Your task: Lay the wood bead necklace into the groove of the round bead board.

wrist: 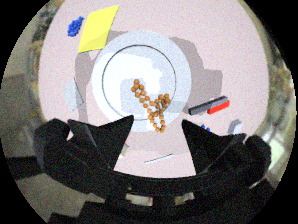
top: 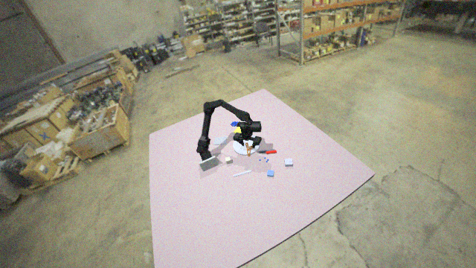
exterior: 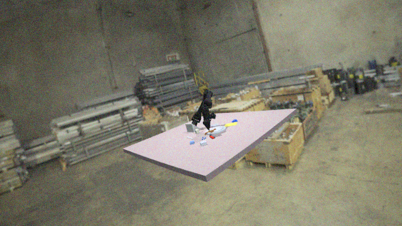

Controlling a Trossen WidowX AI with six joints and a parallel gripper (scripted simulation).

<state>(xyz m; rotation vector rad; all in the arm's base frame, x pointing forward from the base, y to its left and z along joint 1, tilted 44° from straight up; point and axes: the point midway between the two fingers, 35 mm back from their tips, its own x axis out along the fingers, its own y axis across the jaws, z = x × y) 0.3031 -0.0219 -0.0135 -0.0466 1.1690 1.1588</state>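
The red-handled tool lies 12 cm ahead of my gripper tip, 7 cm to the right of it and 4 cm below it. From my gripper tip the other things lie so: white stick (11 cm behind, 16 cm to the right, 4 cm below); cream cube (17 cm behind, 3 cm to the right, 2 cm below); blue block (5 cm ahead, 24 cm to the right, 3 cm below).
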